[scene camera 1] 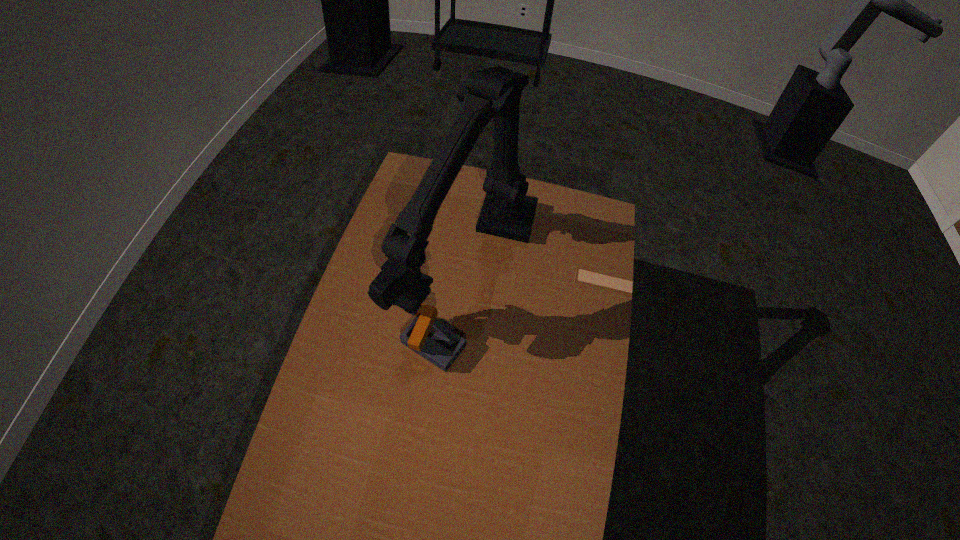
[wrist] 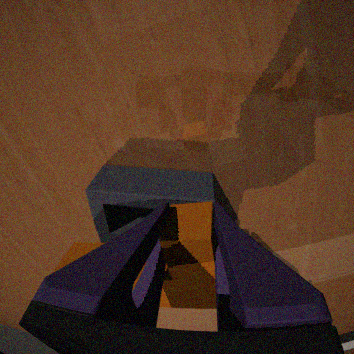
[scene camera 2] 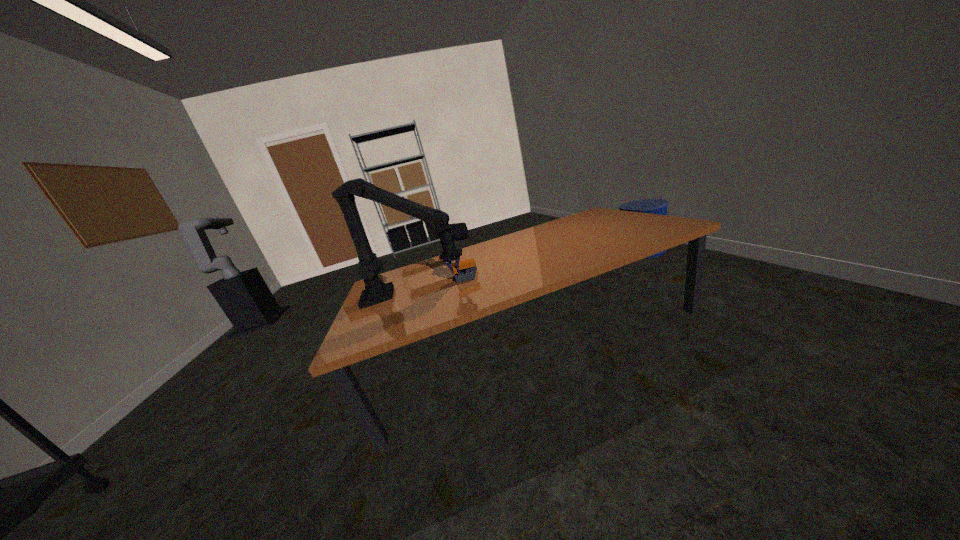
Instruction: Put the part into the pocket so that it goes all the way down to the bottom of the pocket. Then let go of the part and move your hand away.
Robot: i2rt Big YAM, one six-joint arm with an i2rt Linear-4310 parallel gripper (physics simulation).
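Seen in the pictures: gripper, fingertip midpoint: (scene camera 1: 414, 309) (wrist: 191, 211) (scene camera 2: 456, 272); arm's base at its link origin: (scene camera 1: 507, 212) (scene camera 2: 376, 292).
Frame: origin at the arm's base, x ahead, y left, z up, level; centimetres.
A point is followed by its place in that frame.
Observation:
The orange part (scene camera 1: 420, 331) @[z 5.4, x 47.1, y -11.3 cm] (scene camera 2: 467, 264) @[z 4.1, x 47.0, y -13.0 cm] (wrist: 192, 225) @[z 4.2, x 40.3, y -15.4 cm] is held between the fingers of my gripper (scene camera 1: 426, 314) @[z 2.7, x 40.6, y -15.1 cm] (scene camera 2: 453, 266) @[z 2.7, x 40.6, y -15.1 cm] (wrist: 191, 211) @[z 2.7, x 40.6, y -15.1 cm], which is shut on it. The dark blue-grey block with the pocket (scene camera 1: 445, 360) @[z 0.8, x 50.7, y -4.1 cm] (scene camera 2: 465, 274) @[z 0.4, x 44.5, y -15.5 cm] (wrist: 160, 184) @[z -0.6, x 42.9, y -15.1 cm] sits on the table. In scene camera 1 the part lies over the block's left side, with its top standing above the rim. In the wrist view the part overlaps the block's near right portion, and a dark stretch of pocket shows to its left. The part's lower end and the pocket's bottom are hidden.
The wooden table (scene camera 1: 429, 456) @[z -2.8, x 74.2, y -1.3 cm] (scene camera 2: 570, 255) @[z -2.8, x 94.3, y -25.3 cm] carries the arm's base (scene camera 1: 506, 216) @[z 2.8, x 4.1, y 0.2 cm] (scene camera 2: 375, 294) @[z 1.1, x 0.6, y -5.9 cm] behind the block. A pale strip (scene camera 1: 604, 280) lies at the table's right edge in scene camera 1. The arm's shadow falls across the table beside the block.

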